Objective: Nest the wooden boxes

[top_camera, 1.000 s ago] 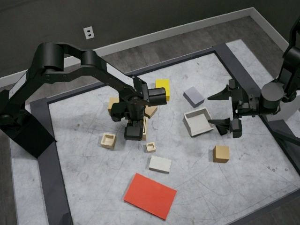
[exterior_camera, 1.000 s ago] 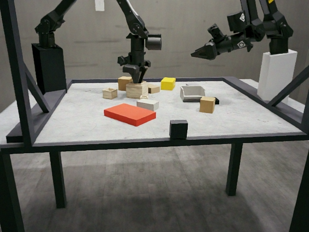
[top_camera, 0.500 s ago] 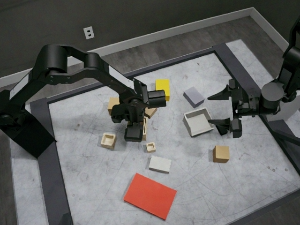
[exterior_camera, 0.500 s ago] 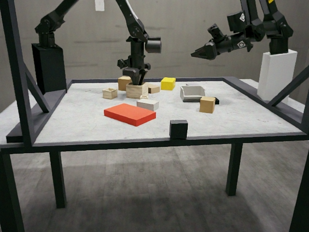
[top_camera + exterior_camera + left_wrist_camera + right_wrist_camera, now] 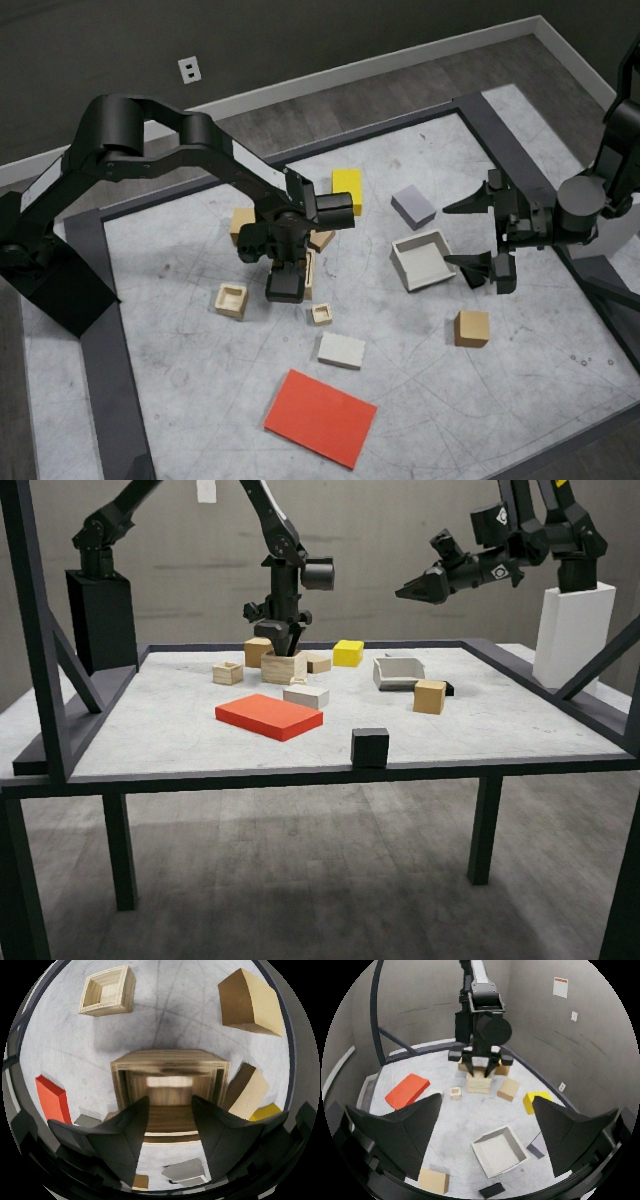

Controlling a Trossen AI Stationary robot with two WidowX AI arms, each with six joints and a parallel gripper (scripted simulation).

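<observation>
My left gripper is now 10 cm short of the tan block, 5 cm to the left of it and 6 cm above it. Round my left hand: red slab 26 cm behind, 1 cm to the right, 6 cm below; then white block 16 cm behind, 7 cm to the right, 6 cm below; then white tray 1 cm behind, 25 cm to the right, 5 cm below.
The white tray lies 19 cm below my right hand, 5 cm ahead of it and 2 cm to the left of it. From my right hand the other things lie so: black block: 21 cm below, 7 cm to the right, 2 cm ahead; then grey block: 20 cm below, 18 cm ahead, 1 cm to the left; then white block: 20 cm to the left, 20 cm below, 9 cm behind.
</observation>
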